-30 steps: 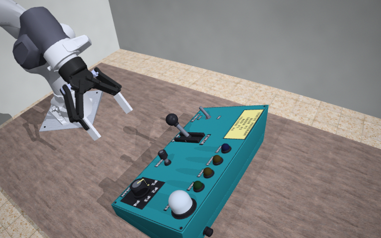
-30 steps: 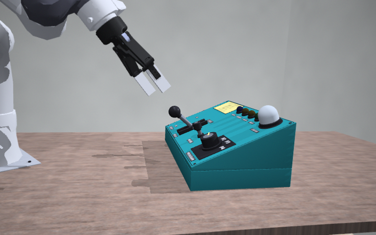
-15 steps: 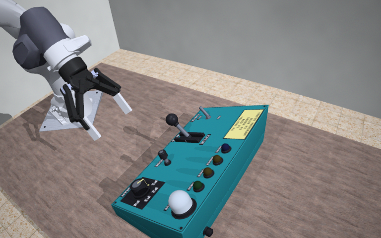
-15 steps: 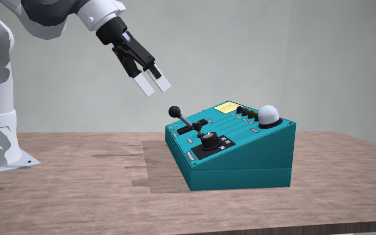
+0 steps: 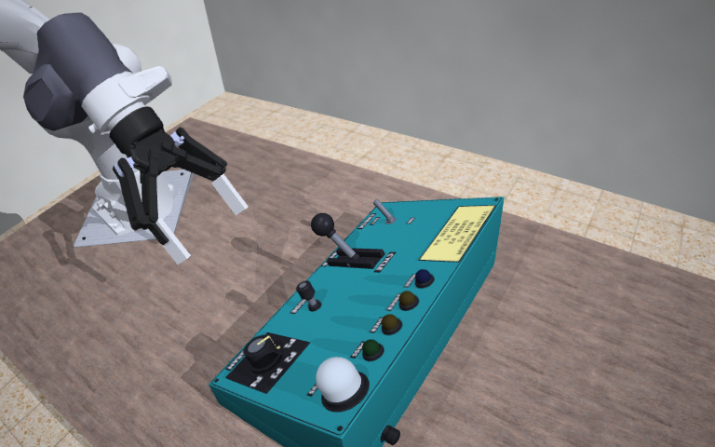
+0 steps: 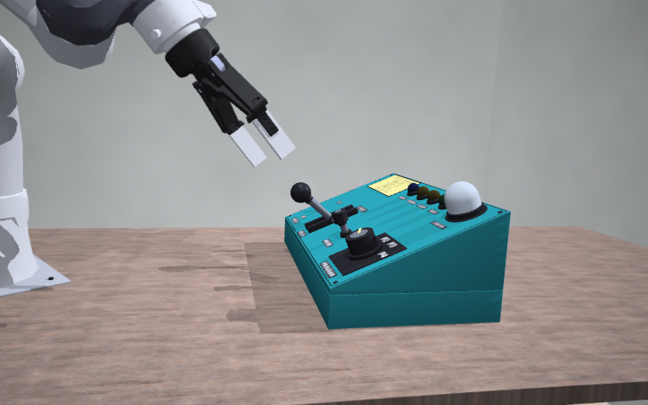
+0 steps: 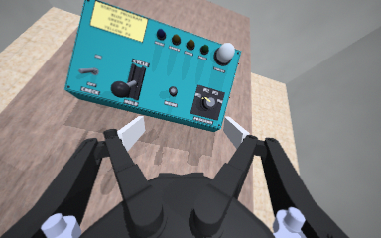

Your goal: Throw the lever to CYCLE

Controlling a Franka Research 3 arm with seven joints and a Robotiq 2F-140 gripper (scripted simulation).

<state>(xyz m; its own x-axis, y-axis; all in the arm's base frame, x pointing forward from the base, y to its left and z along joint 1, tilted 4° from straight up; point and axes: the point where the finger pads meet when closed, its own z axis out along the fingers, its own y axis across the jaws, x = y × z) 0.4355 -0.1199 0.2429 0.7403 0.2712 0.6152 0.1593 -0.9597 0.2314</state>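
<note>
Right now my hand is 17 cm short of the teal console, 14 cm above it and 11 cm to the right of it. From my hand the other things lie so: black switch (13 cm ahead, 12 cm below, 4 cm to the left); small toggle (28 cm to the left, 14 cm ahead, 12 cm below); rotary selector (14 cm ahead, 12 cm below, 7 cm to the right).
</note>
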